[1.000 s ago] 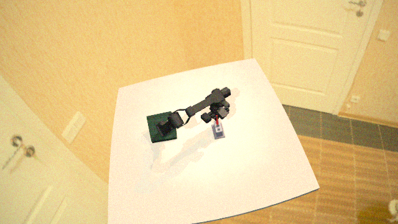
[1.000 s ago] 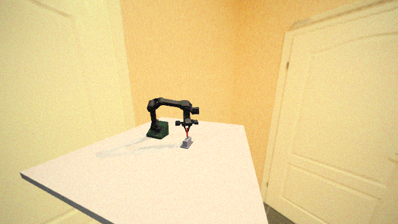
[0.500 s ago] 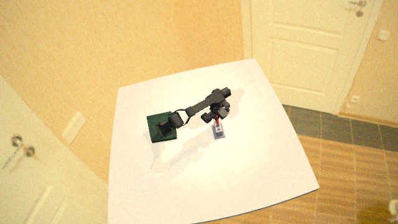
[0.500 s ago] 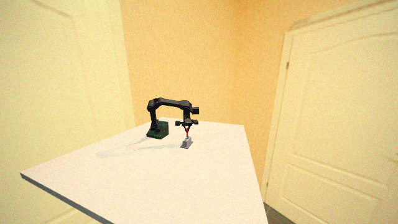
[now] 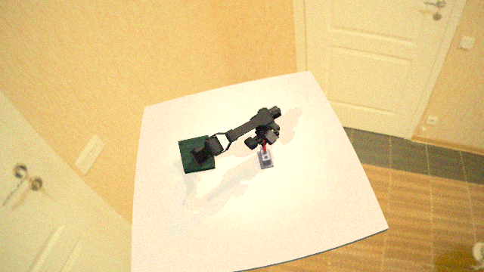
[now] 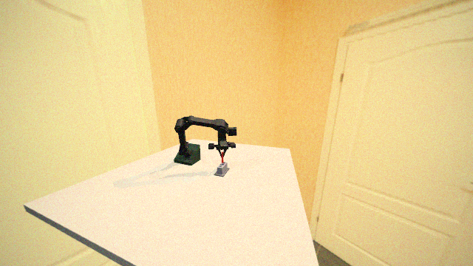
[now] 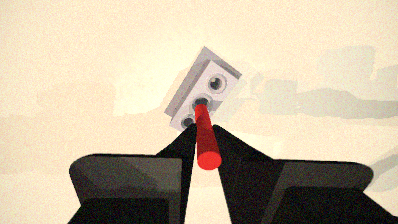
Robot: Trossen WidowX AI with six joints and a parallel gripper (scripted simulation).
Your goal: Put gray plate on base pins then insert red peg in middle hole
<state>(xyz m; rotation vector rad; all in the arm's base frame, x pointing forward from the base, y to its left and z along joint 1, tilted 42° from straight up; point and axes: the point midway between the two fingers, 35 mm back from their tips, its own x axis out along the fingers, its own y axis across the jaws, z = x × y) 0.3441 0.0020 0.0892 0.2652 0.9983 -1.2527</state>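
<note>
The red peg lies right at my gripper tip. Round my gripper tip: gray plate 70 mm below.
</note>
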